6 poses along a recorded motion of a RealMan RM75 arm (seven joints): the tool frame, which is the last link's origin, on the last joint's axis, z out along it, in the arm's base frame.
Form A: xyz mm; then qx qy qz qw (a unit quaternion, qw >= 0).
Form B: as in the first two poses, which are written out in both.
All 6 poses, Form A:
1: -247 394 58 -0.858 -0.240 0.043 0.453
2: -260 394 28 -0.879 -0.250 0.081 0.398
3: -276 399 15 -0.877 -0.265 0.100 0.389
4: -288 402 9 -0.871 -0.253 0.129 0.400
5: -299 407 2 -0.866 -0.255 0.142 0.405
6: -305 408 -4 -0.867 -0.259 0.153 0.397
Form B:
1: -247 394 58 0.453 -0.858 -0.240 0.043
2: -260 394 28 0.398 -0.879 -0.250 0.081
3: -276 399 15 0.389 -0.877 -0.265 0.100
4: -288 402 9 0.400 -0.871 -0.253 0.129
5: -299 407 2 0.405 -0.866 -0.255 0.142
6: -305 408 -4 0.397 -0.867 -0.259 0.153
